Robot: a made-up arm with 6 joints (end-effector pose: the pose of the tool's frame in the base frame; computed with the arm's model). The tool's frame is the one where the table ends.
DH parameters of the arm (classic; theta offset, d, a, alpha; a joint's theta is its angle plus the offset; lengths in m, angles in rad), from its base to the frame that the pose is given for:
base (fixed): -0.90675 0 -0.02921 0
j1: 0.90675 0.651 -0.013 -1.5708
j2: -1.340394 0 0.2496 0
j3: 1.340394 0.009 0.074 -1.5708
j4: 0 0.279 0.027 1.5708
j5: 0 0.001 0.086 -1.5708
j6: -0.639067 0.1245 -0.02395 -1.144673
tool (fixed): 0.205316 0.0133 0 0
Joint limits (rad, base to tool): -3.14..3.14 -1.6..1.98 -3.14..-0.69 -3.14..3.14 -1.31..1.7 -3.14..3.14
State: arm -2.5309 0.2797 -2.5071 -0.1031 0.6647 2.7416
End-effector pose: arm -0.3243 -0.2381 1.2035 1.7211 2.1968 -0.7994
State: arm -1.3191 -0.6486 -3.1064 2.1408 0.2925 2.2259
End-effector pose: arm -0.1740 0.4063 1.1906 -1.7959 0.4122 -0.7537
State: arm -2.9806 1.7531 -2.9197 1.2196 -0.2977 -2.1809
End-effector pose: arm -0.6448 0.0747 0.5322 0.5701 -0.5535 -1.4337
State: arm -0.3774 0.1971 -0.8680 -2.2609 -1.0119 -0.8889
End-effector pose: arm 0.2617 0.0944 0.6526 0.7151 -1.8647 -2.2475
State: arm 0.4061 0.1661 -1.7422 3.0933 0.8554 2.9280
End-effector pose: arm 0.4640 0.2112 0.9692 0.2089 -0.8682 2.5160
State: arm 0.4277 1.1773 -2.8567 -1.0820 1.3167 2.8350
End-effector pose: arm 0.5726 0.2424 0.7486 1.0658 -2.3191 0.3746
